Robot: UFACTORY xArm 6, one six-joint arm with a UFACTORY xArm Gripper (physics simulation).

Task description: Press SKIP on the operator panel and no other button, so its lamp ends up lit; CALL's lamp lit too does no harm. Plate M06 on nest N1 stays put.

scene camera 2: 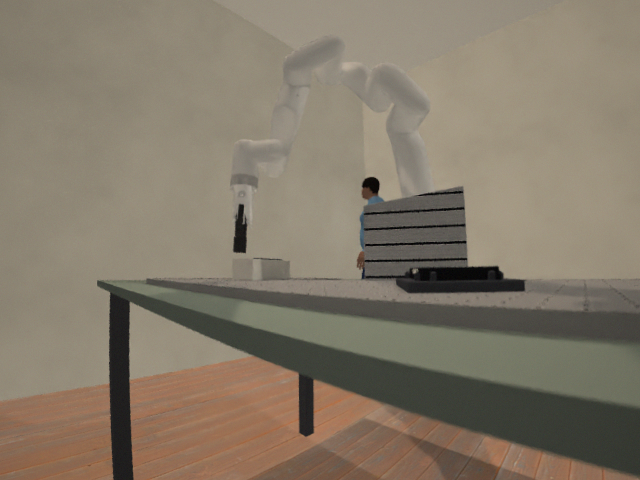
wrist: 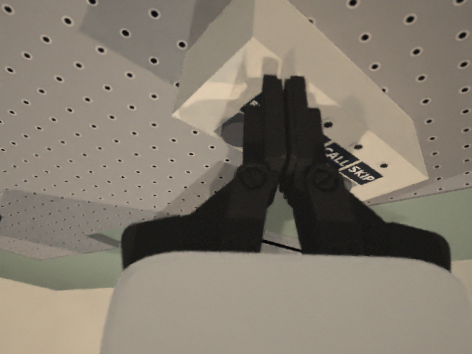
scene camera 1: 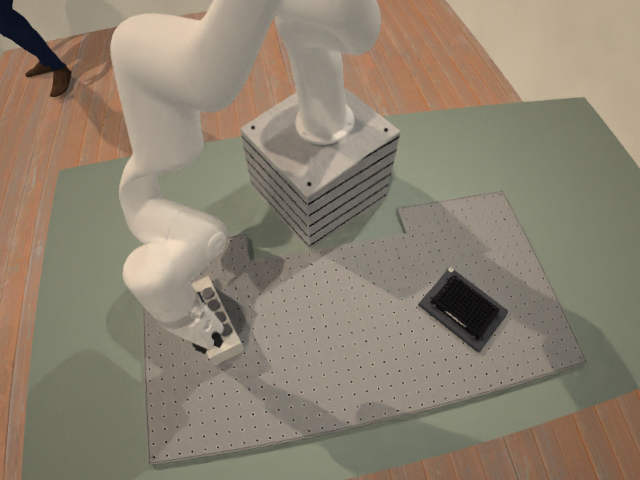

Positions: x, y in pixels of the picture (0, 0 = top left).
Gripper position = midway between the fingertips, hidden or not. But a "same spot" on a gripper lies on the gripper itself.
Scene:
My gripper shows in scene camera 2 [239, 252], in the wrist view and in scene camera 1. A plate M06 shows in scene camera 2 [443, 273] and in scene camera 1 [466, 307]; in the wrist view it is out of frame. One and the same spot on my gripper: [wrist: 283, 143] is [scene camera 1: 198, 348]. One and the same spot on an operator panel: [scene camera 2: 242, 269] is [wrist: 211, 47].

